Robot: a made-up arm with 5 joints. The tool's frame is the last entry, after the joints. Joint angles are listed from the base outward. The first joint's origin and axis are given. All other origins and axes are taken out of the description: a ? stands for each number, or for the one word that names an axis. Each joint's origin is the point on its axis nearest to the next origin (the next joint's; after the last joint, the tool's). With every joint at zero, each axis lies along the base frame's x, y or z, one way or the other. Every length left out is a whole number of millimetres.
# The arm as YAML. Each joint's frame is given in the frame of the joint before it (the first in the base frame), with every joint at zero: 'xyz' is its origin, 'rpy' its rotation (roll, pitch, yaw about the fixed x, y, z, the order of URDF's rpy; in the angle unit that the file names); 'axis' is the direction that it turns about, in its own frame. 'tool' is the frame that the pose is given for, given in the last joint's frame.
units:
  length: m
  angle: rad
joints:
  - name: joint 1
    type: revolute
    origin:
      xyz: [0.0, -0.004, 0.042]
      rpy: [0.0, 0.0, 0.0]
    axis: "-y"
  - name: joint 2
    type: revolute
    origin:
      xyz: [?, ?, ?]
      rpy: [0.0, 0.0, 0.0]
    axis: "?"
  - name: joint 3
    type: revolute
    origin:
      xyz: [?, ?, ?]
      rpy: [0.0, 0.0, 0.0]
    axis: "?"
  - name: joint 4
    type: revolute
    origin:
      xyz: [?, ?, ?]
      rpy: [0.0, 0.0, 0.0]
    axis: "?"
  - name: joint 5
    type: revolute
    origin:
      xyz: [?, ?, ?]
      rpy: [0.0, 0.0, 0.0]
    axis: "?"
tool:
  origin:
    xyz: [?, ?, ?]
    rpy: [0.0, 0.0, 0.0]
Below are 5 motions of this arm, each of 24 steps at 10 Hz.
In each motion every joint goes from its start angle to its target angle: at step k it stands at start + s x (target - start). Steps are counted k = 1, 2, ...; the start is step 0. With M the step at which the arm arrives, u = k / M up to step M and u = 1 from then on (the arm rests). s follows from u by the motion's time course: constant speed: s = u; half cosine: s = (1 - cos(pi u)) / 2; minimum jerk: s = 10 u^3 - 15 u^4 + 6 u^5.
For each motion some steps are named. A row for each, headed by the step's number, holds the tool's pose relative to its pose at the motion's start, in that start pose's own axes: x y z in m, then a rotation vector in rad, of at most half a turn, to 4 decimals.
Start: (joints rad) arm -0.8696 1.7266 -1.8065 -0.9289 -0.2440
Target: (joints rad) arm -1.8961 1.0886 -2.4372 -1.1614 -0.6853
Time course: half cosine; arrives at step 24
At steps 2, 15, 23, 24:
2: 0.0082 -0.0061 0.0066 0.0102 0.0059 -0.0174
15: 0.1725 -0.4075 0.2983 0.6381 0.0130 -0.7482
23: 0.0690 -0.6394 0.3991 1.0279 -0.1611 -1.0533
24: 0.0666 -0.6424 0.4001 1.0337 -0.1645 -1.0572

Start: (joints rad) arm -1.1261 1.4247 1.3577 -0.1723 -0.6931
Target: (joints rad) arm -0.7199 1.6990 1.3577 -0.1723 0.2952
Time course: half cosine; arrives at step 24
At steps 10, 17, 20, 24:
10: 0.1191 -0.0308 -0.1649 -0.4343 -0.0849 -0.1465
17: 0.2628 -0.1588 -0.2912 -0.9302 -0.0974 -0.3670
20: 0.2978 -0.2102 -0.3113 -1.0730 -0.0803 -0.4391
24: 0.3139 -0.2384 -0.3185 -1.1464 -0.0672 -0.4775

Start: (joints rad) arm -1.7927 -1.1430 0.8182 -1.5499 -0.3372
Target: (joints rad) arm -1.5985 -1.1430 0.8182 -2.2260 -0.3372
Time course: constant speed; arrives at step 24
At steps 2, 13, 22, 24:
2: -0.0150 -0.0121 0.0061 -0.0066 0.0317 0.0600
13: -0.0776 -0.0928 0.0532 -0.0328 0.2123 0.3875
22: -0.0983 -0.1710 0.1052 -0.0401 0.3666 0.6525
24: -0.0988 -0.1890 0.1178 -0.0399 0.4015 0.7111

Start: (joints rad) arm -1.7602 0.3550 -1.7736 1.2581 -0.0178
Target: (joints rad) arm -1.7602 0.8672 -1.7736 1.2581 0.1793
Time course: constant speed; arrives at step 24
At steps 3, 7, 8, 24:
3: -0.0065 -0.0047 0.0192 -0.0053 0.0597 0.0126
7: -0.0142 -0.0118 0.0453 -0.0124 0.1389 0.0316
8: -0.0159 -0.0137 0.0519 -0.0141 0.1586 0.0368
24: -0.0309 -0.0519 0.1610 -0.0388 0.4671 0.1412

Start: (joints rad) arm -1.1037 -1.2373 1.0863 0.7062 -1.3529
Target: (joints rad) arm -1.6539 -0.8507 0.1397 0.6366 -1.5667
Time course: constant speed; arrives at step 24
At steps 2, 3, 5, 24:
2: 0.0369 0.0025 -0.0372 -0.0482 -0.0325 -0.0764
3: 0.0566 0.0021 -0.0549 -0.0713 -0.0490 -0.1159
5: 0.0986 -0.0025 -0.0884 -0.1157 -0.0825 -0.1971
24: 0.5235 -0.3017 -0.2142 -0.4071 -0.4348 -1.0915

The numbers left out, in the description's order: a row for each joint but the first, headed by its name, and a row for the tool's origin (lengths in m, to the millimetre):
joint 2: xyz 0.3 0.0 -0.037, axis -z
joint 3: xyz -0.154 0.169 0.0, axis -y
joint 4: xyz 0.107 0.0 0.176, axis -z
joint 5: xyz -0.2 -0.083 0.0, axis -x
tool: xyz 0.0 0.366 -0.046

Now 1 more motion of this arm.
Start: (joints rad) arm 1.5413 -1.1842 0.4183 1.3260 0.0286
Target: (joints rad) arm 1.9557 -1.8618 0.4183 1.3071 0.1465
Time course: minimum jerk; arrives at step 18
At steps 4, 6, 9, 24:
4: -0.0164 -0.0214 0.0040 0.0004 -0.0106 0.0605
6: -0.0421 -0.0607 0.0090 -0.0029 -0.0308 0.1663
9: -0.0829 -0.1523 0.0130 -0.0267 -0.0814 0.3964
24: -0.1008 -0.3162 0.0104 -0.1206 -0.1855 0.7877

